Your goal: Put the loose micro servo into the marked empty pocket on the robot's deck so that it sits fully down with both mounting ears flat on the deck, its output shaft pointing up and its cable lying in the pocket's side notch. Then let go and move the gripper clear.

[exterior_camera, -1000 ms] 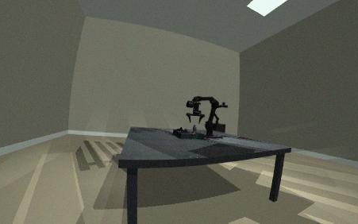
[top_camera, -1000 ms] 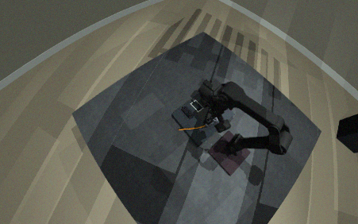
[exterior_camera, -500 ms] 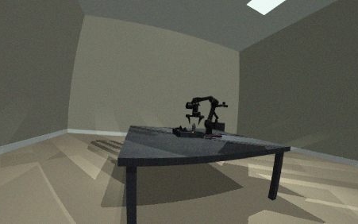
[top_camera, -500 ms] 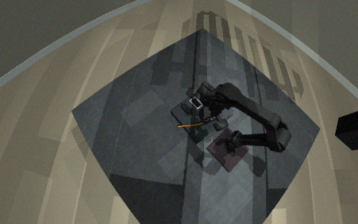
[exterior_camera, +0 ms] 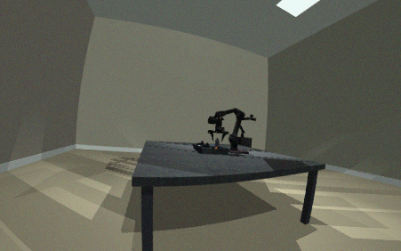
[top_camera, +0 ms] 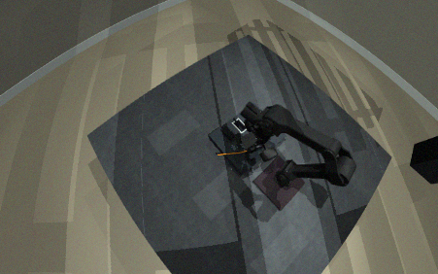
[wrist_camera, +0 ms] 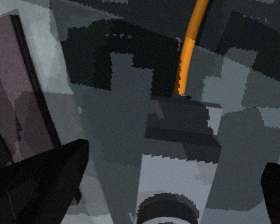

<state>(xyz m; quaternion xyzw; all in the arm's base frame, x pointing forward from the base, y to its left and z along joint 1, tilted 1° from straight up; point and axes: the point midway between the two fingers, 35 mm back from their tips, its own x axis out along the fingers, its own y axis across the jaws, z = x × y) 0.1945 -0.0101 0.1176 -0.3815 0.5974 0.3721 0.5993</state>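
Now: the dark deck 1 cm ahead of my gripper tip, 3 cm to the right of it and 7 cm below it.
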